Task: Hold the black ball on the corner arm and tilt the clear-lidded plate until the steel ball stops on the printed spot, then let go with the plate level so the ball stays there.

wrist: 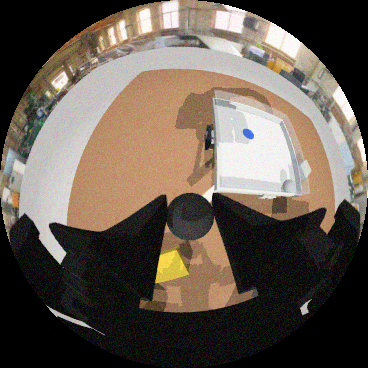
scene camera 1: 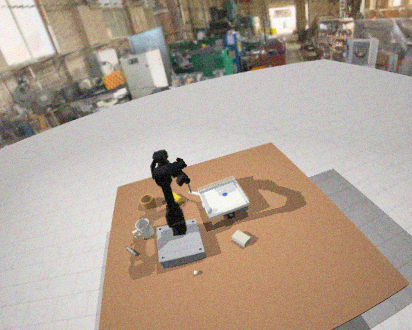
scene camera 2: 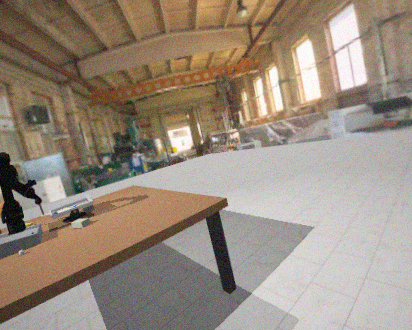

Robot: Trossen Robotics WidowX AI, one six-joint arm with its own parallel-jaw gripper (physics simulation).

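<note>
My gripper (scene camera 1: pixel 185 181) (scene camera 2: pixel 38 200) (wrist: pixel 189 198) is shut on the black ball (wrist: pixel 190 219), its two fingertips on opposite sides of it. The clear-lidded plate (scene camera 1: pixel 235 204) (scene camera 2: pixel 70 209) (wrist: pixel 250 167) is a white square tray on a dark central mount. It looks slightly tilted. Its corner arm reaches toward the ball, partly hidden by a finger in the wrist view. The blue printed spot (scene camera 1: pixel 224 194) (wrist: pixel 248 134) is bare. The steel ball (scene camera 1: pixel 209 210) (wrist: pixel 288 185) lies inside the plate near the corner closest to the robot base, away from the spot.
A yellow block (scene camera 1: pixel 176 198) (wrist: pixel 171 266) lies below the gripper. A cream block (scene camera 1: pixel 241 238) (scene camera 2: pixel 80 223) is beside the plate. A brown bowl (scene camera 1: pixel 147 201), a white mug (scene camera 1: pixel 144 228), a small marker (scene camera 1: pixel 132 251) and a small white ball (scene camera 1: pixel 196 272) surround the grey robot base (scene camera 1: pixel 181 249).
</note>
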